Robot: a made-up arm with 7 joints.
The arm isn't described. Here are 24 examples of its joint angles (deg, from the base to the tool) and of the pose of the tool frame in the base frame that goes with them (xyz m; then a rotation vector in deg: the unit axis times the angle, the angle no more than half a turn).
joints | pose
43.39 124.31 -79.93 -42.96 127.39 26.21 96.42 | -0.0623 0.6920 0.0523 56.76 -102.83 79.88
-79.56 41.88 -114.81 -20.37 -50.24 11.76 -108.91 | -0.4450 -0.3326 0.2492 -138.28 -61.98 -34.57
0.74 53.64 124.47 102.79 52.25 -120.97 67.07 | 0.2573 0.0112 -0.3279 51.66 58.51 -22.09
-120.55 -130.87 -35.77 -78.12 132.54 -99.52 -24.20 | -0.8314 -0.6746 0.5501 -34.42 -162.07 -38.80
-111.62 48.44 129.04 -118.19 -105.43 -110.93 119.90 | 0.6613 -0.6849 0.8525 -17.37 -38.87 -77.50
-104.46 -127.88 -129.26 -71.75 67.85 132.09 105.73 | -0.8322 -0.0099 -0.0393 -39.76 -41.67 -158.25
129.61 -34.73 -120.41 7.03 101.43 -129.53 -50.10 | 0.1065 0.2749 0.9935 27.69 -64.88 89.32
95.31 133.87 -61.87 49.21 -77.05 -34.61 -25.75 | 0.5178 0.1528 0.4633 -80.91 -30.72 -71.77
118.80 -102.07 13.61 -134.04 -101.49 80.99 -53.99 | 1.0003 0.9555 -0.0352 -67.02 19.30 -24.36
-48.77 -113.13 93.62 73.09 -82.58 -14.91 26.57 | -0.0848 -0.4406 0.1032 55.19 5.70 -36.48
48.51 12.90 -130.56 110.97 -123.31 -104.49 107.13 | 0.4713 0.0220 -0.0281 -159.75 23.38 40.75
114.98 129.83 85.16 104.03 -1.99 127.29 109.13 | 0.4901 0.2577 0.6440 23.08 -40.35 34.14
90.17 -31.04 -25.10 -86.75 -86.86 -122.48 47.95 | 0.2482 0.8143 -0.8399 80.47 98.38 -111.51
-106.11 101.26 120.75 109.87 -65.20 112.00 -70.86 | -0.1949 -0.1714 0.6916 27.59 -34.78 82.32
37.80 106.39 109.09 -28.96 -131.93 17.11 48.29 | -0.3939 0.1225 0.2284 16.65 -77.76 25.98
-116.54 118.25 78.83 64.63 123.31 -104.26 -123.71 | -0.5595 0.0404 0.6693 -23.96 -135.07 -35.91
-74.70 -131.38 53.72 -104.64 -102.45 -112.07 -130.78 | 0.6043 -0.7242 0.4358 20.97 16.17 7.94
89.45 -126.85 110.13 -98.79 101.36 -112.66 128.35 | -1.0199 0.7433 0.3628 1.63 -95.47 94.61
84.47 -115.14 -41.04 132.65 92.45 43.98 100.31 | 0.5388 0.7231 0.0766 -98.97 -93.73 -90.19
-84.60 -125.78 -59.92 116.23 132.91 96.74 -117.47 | -0.1754 -0.3008 -0.0838 -54.83 -37.70 -27.61
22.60 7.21 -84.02 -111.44 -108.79 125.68 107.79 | 0.3239 1.0311 0.3751 93.66 -15.95 63.50
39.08 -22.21 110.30 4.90 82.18 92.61 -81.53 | -0.6907 0.3678 0.3561 32.04 -50.96 29.06
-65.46 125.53 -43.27 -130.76 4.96 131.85 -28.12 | -0.9963 0.2106 0.9621 19.53 -12.63 106.64
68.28 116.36 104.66 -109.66 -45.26 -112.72 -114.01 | -0.7541 0.8109 0.3937 -78.18 -123.92 13.60
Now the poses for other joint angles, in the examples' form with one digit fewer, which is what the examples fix.
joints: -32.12 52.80 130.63 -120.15 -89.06 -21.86 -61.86
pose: -0.454 -0.366 0.231 77.9 135.2 -53.2
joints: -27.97 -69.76 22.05 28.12 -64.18 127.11 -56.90
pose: -0.712 0.062 0.610 65.7 43.8 109.1
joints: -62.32 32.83 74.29 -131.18 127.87 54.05 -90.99
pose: 0.205 -0.003 0.075 -26.9 -106.1 -89.2
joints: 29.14 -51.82 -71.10 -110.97 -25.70 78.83 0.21
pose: 0.216 1.115 0.102 -96.4 -80.1 -83.8
